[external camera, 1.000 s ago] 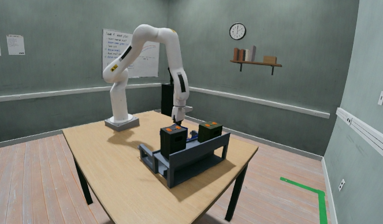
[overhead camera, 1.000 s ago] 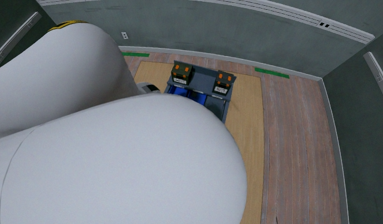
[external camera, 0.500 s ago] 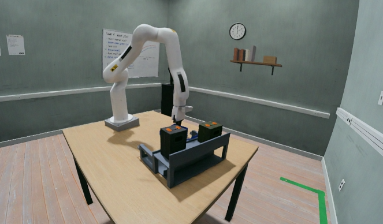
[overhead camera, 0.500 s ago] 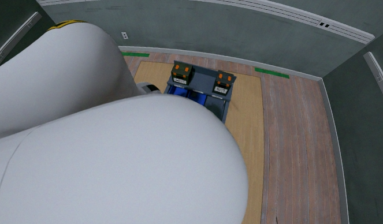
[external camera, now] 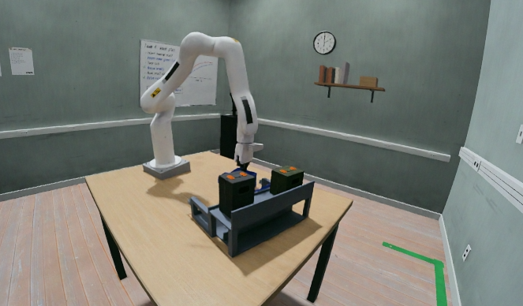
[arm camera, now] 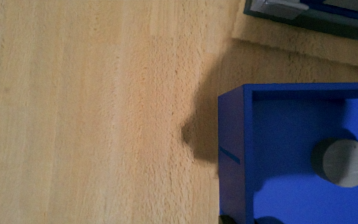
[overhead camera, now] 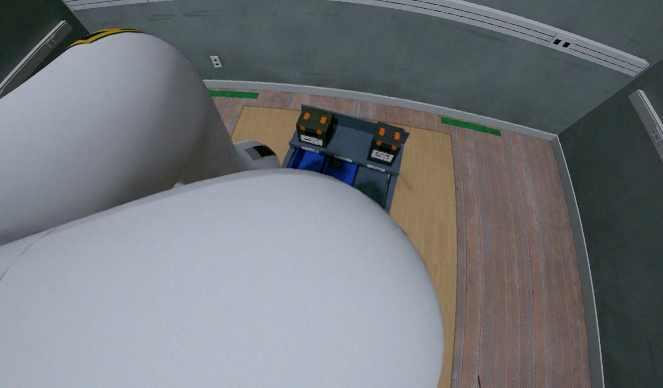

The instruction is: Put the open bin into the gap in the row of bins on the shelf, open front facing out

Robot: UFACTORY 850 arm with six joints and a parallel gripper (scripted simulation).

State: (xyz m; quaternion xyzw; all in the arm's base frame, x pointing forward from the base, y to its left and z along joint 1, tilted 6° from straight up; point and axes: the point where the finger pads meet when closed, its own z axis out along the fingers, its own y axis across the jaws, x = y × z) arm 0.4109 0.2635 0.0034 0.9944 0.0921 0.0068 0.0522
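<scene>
Right now the blue bin is 1 cm ahead of my hand, 5 cm to the right of it and 2 cm below it. Also, from my hand: shelf 26 cm ahead, 19 cm to the right; grey cylinder part 5 cm ahead, 7 cm to the right, 5 cm below.
</scene>
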